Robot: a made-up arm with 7 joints.
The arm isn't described. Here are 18 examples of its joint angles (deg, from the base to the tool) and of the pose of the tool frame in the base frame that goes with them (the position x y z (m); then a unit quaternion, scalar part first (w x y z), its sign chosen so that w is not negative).
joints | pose
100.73 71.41 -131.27 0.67 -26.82 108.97 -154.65 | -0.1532 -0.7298 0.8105 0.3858 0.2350 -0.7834 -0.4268
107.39 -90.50 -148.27 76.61 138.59 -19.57 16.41 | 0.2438 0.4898 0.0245 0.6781 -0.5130 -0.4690 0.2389
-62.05 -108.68 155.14 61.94 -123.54 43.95 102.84 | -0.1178 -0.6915 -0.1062 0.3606 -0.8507 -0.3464 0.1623
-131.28 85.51 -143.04 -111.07 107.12 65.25 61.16 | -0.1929 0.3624 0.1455 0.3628 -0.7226 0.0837 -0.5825
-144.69 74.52 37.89 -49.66 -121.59 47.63 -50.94 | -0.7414 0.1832 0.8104 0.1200 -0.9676 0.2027 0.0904
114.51 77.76 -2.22 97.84 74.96 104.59 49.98 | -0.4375 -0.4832 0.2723 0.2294 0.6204 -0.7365 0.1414
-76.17 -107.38 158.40 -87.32 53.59 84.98 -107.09 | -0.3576 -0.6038 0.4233 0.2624 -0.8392 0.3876 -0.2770
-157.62 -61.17 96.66 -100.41 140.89 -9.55 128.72 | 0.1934 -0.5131 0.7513 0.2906 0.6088 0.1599 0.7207
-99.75 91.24 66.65 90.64 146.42 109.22 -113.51 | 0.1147 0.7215 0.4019 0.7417 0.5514 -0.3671 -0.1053
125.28 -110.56 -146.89 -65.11 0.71 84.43 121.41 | 0.2969 0.7081 0.3125 0.7855 -0.2335 -0.5489 -0.1648
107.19 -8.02 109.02 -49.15 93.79 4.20 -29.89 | 0.2298 -0.1469 1.2252 0.1701 0.7119 0.6783 0.0645
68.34 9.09 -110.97 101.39 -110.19 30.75 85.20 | 0.2674 0.1794 0.9344 0.4811 0.1203 0.8210 -0.2827
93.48 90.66 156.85 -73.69 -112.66 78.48 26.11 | -0.1056 -0.6472 0.0726 0.2848 0.4570 -0.6157 0.5753
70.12 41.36 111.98 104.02 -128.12 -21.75 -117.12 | -0.3320 -0.2991 0.8797 0.6983 0.5205 -0.3329 0.3614
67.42 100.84 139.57 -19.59 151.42 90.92 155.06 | 0.4308 -0.6697 0.1678 0.7311 0.1165 0.2981 -0.6026
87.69 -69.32 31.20 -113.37 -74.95 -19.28 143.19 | 0.0160 0.3892 0.2266 0.2427 -0.0714 -0.5465 0.7984
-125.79 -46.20 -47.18 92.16 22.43 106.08 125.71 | -0.0554 -0.1970 0.8585 0.5916 0.0806 -0.7478 0.2903
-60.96 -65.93 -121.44 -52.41 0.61 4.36 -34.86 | -0.0511 -0.7126 0.9227 0.0611 0.3721 -0.3711 -0.8486
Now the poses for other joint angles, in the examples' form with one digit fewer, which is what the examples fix.
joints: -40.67 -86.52 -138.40 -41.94 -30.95 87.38 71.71
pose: -0.559 -0.694 0.511 0.473 0.091 -0.272 0.833
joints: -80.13 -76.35 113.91 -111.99 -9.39 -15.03 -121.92
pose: -0.356 -0.237 0.625 0.904 0.360 -0.149 0.177
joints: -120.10 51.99 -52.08 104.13 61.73 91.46 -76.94
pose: -0.366 0.397 0.494 0.785 -0.264 -0.021 -0.561
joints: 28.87 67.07 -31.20 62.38 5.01 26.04 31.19
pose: 0.774 -0.311 0.403 0.207 0.033 0.593 -0.777
